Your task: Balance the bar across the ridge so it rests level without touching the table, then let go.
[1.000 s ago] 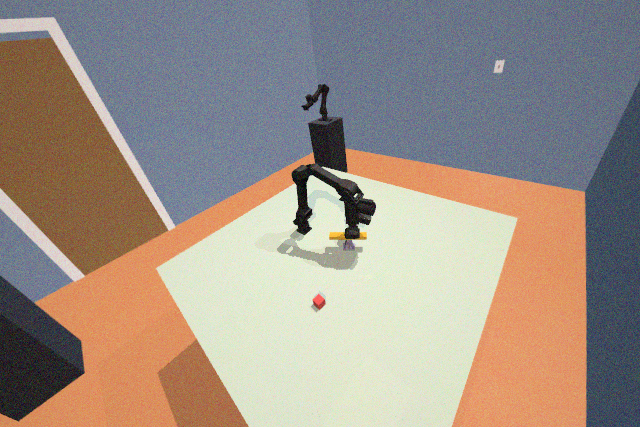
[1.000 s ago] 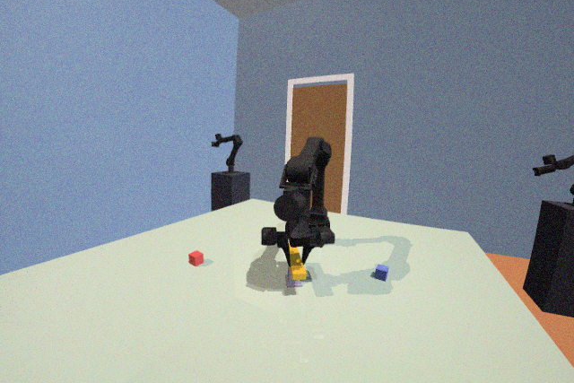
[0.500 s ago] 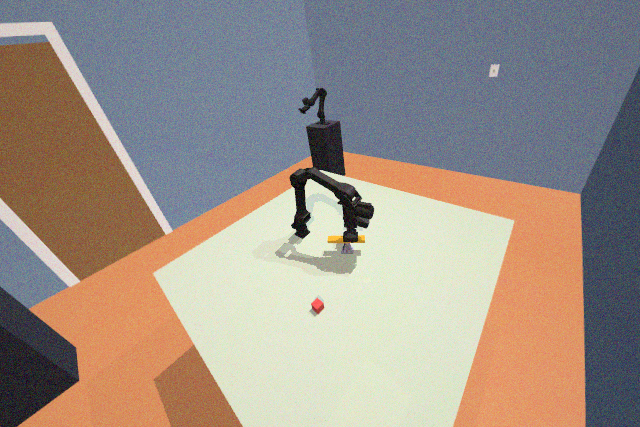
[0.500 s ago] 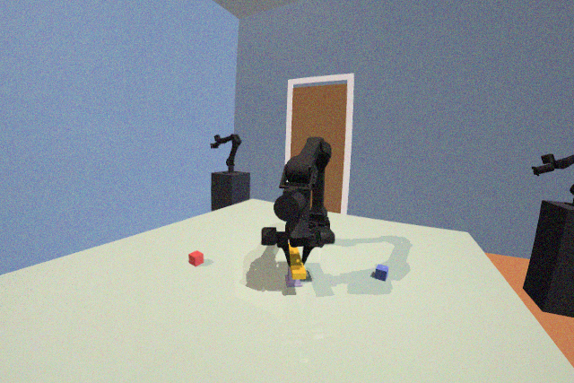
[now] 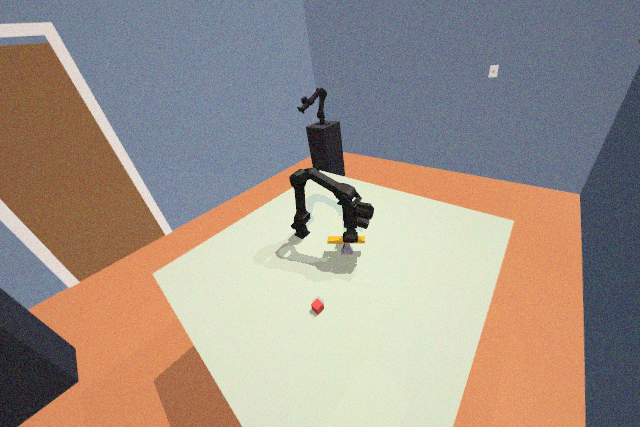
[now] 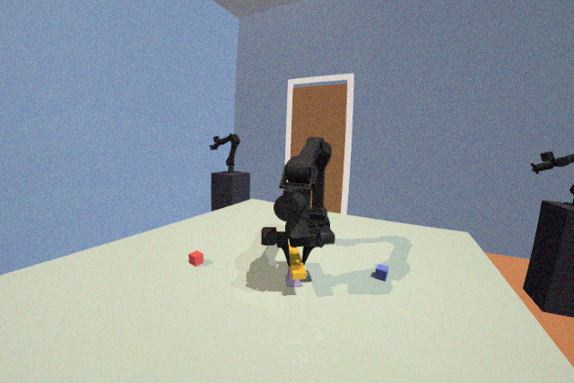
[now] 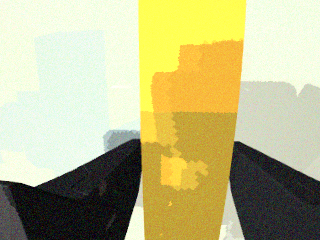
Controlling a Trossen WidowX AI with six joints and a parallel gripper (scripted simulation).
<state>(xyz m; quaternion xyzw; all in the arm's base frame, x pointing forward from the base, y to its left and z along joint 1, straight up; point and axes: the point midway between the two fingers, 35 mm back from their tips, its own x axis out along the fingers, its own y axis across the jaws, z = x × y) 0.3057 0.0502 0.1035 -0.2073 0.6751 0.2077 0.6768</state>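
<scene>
My gripper tip is now 2 cm past the yellow bar and 2 cm to the left of it. Also, from my gripper tip: blue cube: 16 cm behind, 21 cm to the left, 5 cm below; then red cube: 6 cm ahead, 32 cm to the right, 5 cm below.
</scene>
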